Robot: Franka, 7 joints.
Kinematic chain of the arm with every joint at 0, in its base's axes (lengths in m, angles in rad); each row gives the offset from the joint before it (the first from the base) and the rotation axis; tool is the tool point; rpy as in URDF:
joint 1: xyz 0 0 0.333 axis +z
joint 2: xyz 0 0 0 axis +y
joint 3: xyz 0 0 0.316 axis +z
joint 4: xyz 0.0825 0 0 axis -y
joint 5: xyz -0.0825 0 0.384 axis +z
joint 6: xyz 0 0 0 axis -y
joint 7: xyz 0.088 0 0 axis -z
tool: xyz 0 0 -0.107 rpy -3.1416 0 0
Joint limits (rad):
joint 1: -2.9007..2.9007
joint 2: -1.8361..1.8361
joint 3: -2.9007..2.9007
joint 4: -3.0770..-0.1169
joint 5: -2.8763..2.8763
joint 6: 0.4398..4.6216
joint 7: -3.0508..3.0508
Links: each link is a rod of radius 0.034 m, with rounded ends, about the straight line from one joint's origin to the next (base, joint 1, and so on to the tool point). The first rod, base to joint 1, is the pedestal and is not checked.
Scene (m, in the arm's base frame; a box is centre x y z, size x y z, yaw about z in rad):
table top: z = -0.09
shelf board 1: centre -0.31 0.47 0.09 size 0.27 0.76 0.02 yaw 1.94
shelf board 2: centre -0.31 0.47 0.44 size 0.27 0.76 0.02 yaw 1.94
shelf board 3: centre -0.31 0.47 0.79 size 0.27 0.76 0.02 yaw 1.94
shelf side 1: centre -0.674 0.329 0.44 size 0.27 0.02 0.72 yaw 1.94
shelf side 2: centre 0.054 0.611 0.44 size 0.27 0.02 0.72 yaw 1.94
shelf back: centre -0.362 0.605 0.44 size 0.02 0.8 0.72 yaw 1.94
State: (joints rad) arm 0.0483 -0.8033 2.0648 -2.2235 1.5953 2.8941 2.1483
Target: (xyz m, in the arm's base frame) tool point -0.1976 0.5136 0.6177
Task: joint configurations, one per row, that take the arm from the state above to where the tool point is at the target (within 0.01 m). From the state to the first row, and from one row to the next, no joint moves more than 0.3 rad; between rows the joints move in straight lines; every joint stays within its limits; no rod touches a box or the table.
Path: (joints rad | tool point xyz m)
1: 0.2544 -0.7756 2.0742 -2.4432 1.6942 3.0997 2.1483 | -0.2013 0.4015 0.2181
2: 0.4606 -0.7480 2.0835 -2.6629 1.7932 3.3053 2.1483 | -0.1675 0.3172 0.2176
3: 0.6667 -0.7203 2.0929 -2.8826 1.8921 3.5109 2.1483 | -0.1202 0.2441 0.2368
4: 0.6634 -0.8908 1.8264 -2.8056 1.8735 3.5460 2.1483 | -0.1030 0.2929 0.3100
5: 0.6602 -1.0613 1.5599 -2.7287 1.8549 3.5812 2.1483 | -0.0889 0.3139 0.4061
6: 0.6569 -1.2317 1.2934 -2.6517 1.8363 3.6163 2.1483 | -0.0836 0.2968 0.5141
7: 0.6536 -1.4022 1.0269 -2.5748 1.8177 3.6514 2.1483 | -0.0902 0.2361 0.6177
8: 0.5308 -1.2134 1.1540 -2.3577 1.7348 3.4868 2.1483 | -0.1273 0.3455 0.6170
9: 0.4079 -1.0245 1.2811 -2.1406 1.6520 3.3223 2.1483 | -0.1633 0.4406 0.6103
10: 0.2851 -0.8357 1.4082 -1.9235 1.5691 3.1577 2.1483 | -0.1976 0.5136 0.6177

